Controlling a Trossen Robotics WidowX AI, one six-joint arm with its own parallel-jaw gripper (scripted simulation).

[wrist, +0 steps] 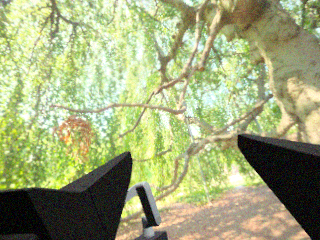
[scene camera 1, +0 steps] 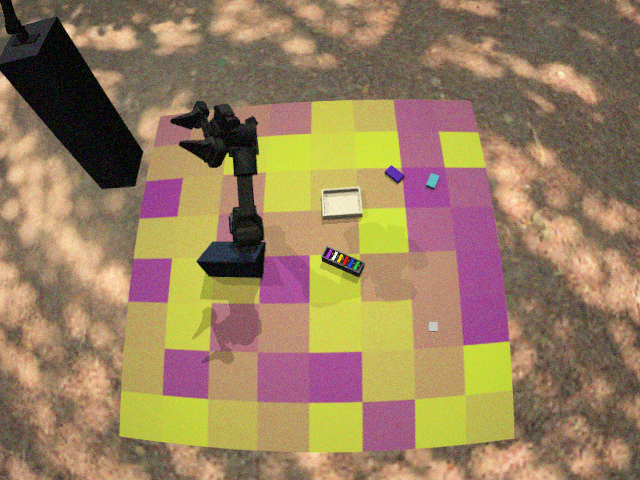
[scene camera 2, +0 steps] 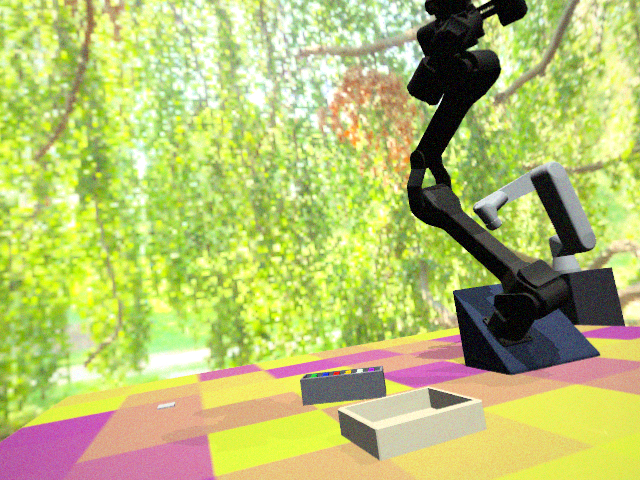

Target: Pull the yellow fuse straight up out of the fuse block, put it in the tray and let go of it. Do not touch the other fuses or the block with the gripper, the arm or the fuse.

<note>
My gripper is open and holds nothing. I also see a cream tray.
My gripper is seen too in the wrist view.
</note>
